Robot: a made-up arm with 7 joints.
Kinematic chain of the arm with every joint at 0, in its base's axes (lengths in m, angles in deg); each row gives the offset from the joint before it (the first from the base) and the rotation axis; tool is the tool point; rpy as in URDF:
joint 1: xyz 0 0 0.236 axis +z
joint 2: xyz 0 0 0 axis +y
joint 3: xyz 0 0 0.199 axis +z
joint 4: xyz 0.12 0 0 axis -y
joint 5: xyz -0.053 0 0.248 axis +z
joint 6: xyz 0 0 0 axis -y
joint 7: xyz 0.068 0 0 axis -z
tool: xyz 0 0 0 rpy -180 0 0
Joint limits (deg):
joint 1: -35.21..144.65
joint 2: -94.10..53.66
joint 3: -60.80..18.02
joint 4: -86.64..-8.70
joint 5: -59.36..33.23
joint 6: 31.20..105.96
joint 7: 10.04..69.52
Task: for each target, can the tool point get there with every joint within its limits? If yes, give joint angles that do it. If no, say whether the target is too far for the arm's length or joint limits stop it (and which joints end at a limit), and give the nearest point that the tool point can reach.
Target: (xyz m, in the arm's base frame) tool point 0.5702 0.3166 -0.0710
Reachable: no: too far | nearest point 0.4240 0.2354 0.0595 | short by 0.212 m
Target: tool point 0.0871 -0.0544 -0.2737
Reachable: no: joint limits stop it (at a limit: joint 2, joint 4, joint 6) | nearest point 0.3463 -0.2163 0.0360 | short by 0.435 m
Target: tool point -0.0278 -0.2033 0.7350
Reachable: yes | joints 59.73 -34.64 -32.66 -15.27 -49.69 93.09 62.40
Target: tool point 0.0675 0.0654 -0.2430
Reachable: no: joint limits stop it (at a limit: joint 2, joint 4, joint 6) | nearest point 0.2933 0.2841 0.0360 | short by 0.420 m
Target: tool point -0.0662 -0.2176 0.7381
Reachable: yes | joints 25.60 -46.09 -32.68 -43.98 -30.49 84.35 42.83
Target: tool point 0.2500 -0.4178 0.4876
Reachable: yes | joints 101.78 -80.62 -43.85 -28.84 24.19 79.51 31.52
